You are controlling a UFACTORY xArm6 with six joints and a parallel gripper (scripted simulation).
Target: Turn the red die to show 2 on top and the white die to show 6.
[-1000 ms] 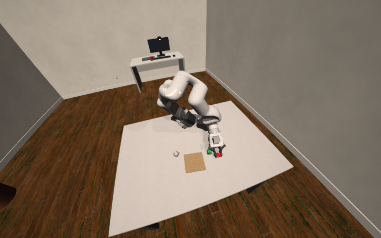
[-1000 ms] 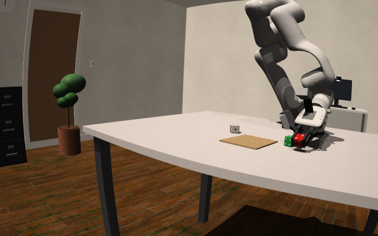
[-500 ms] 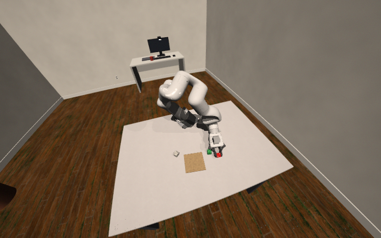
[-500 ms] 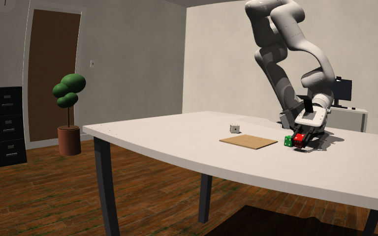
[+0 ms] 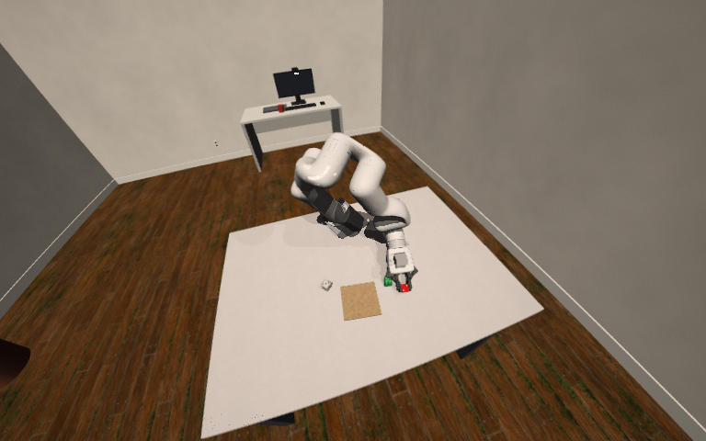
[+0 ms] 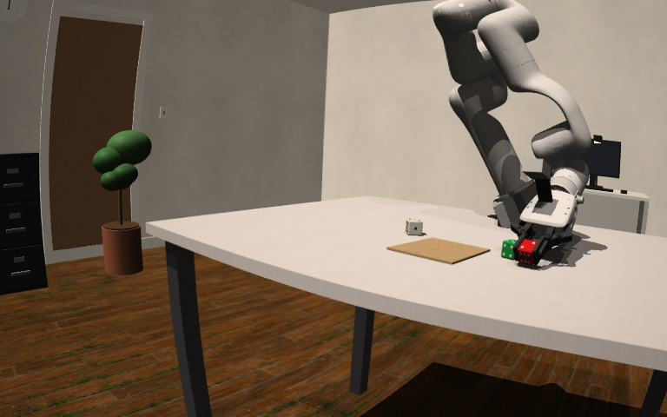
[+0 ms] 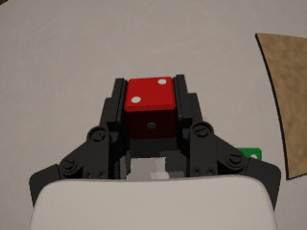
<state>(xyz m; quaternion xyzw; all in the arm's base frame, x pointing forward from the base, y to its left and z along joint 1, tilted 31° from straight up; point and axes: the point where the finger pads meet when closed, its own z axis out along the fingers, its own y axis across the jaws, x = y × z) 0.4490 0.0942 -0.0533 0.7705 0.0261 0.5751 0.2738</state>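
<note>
My gripper is now 50 mm past the green die, 40 mm to the left of it and 20 mm above it. Round my hand: red die: right at my hand; then white die: 280 mm to the right, 140 mm behind, 20 mm below; then tan mat: 180 mm to the right, 30 mm below, 30 mm behind.
</note>
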